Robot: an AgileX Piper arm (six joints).
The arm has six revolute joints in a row. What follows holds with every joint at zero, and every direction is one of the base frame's.
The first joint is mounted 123 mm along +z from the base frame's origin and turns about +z.
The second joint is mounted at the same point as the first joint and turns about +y.
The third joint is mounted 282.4 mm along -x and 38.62 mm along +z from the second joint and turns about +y.
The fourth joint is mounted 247.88 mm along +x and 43.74 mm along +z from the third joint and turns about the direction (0.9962, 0, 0.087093).
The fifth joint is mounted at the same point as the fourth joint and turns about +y.
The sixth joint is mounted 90.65 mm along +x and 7.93 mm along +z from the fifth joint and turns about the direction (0.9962, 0, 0.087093).
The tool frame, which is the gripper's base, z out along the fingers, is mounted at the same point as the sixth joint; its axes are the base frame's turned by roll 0, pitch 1.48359 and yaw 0 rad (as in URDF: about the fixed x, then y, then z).
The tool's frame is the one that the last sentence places.
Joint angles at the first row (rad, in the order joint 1, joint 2, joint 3, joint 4, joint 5, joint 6):
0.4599 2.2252 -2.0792 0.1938 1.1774 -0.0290
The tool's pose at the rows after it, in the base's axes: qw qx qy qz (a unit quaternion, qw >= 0); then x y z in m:
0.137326 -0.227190 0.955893 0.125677 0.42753 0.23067 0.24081
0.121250 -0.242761 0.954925 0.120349 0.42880 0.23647 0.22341
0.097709 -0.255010 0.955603 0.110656 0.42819 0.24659 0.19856
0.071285 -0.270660 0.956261 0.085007 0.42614 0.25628 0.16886
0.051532 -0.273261 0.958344 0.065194 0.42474 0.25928 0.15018
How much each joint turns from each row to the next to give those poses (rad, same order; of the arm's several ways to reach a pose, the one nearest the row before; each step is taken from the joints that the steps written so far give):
0.0012 0.0116 0.0000 0.0019 0.0000 -0.0223
0.0096 0.0357 -0.0001 -0.0009 0.0001 -0.0246
0.0207 0.0502 0.0001 -0.0108 -0.0010 -0.0048
0.0262 0.0586 0.0000 -0.0427 0.0024 0.0042
0.0121 0.0367 -0.0001 -0.0331 0.0095 0.0169

